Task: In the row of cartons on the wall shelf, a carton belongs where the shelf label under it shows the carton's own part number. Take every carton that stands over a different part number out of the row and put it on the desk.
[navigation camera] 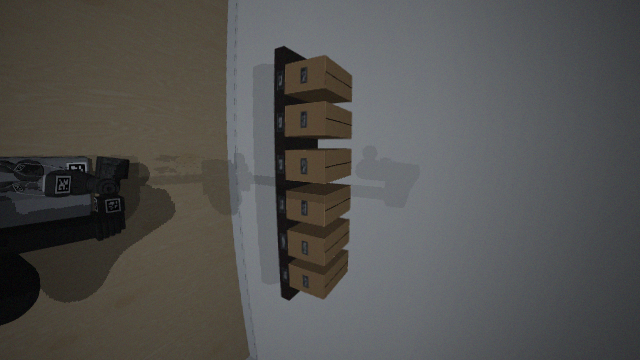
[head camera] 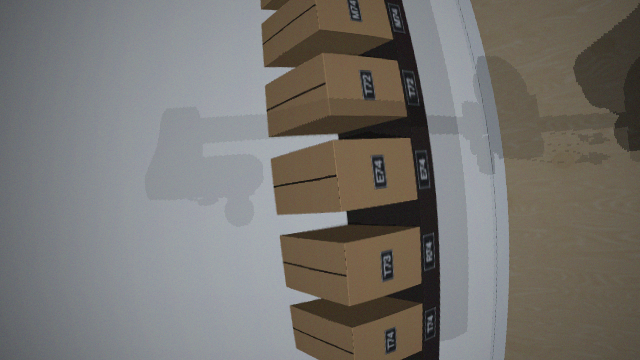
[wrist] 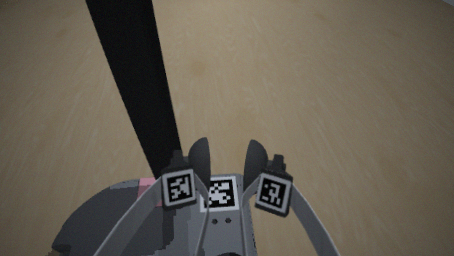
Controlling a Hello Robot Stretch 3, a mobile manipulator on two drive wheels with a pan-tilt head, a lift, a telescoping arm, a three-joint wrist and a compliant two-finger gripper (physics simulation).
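Where they show: gripper, between the fingertips: (wrist: 228,157); robot's base, origin of its link: (navigation camera: 30,169).
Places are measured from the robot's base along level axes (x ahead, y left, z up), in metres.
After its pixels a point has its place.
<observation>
On the wall shelf (head camera: 382,216) {x 0.123, y -0.817, z 0.692 m} (navigation camera: 282,55) {x 0.457, y -0.672, z 0.685 m}, the T73 carton (head camera: 385,265) {x 0.196, y -0.693, z 0.787 m} (navigation camera: 304,120) {x 0.194, y -0.693, z 0.786 m} stands over the label R74 (head camera: 429,251) {x 0.191, y -0.686, z 0.675 m}. The T74 carton (head camera: 390,340) {x 0.360, y -0.683, z 0.783 m} (navigation camera: 304,76) {x 0.356, y -0.683, z 0.786 m} stands over label T74, the E74 carton (head camera: 378,171) {x 0.024, y -0.704, z 0.784 m} (navigation camera: 304,166) {x 0.024, y -0.704, z 0.785 m} over E74, and the M74 carton (head camera: 355,15) {x -0.290, y -0.723, z 0.783 m} over M74. The T72 carton (head camera: 366,85) {x -0.135, y -0.714, z 0.785 m} stands over a label that appears to read T72. A further carton (navigation camera: 306,281) {x -0.464, y -0.734, z 0.787 m} stands at the row's lower end in the navigation view; its number is too small to read. My gripper (wrist: 228,157) {x 0.004, y 0.061, z 0.357 m} is partly open and empty, away from the shelf. The desk does not show.
The wall (head camera: 125,300) {x 0.253, y -0.944, z 1.262 m} (navigation camera: 500,175) {x 0.026, y -0.958, z 1.468 m} is behind the row, with wood floor (head camera: 570,260) {x 0.376, y -0.630, z 0.000 m} (navigation camera: 150,100) {x 0.332, y -0.451, z 0.000 m} (wrist: 325,100) {x 0.381, y 0.517, z 0.000 m} in front. A dark post (wrist: 135,75) rises at the left of the wrist view. Robot shadows fall on the floor, wall and T72 carton.
</observation>
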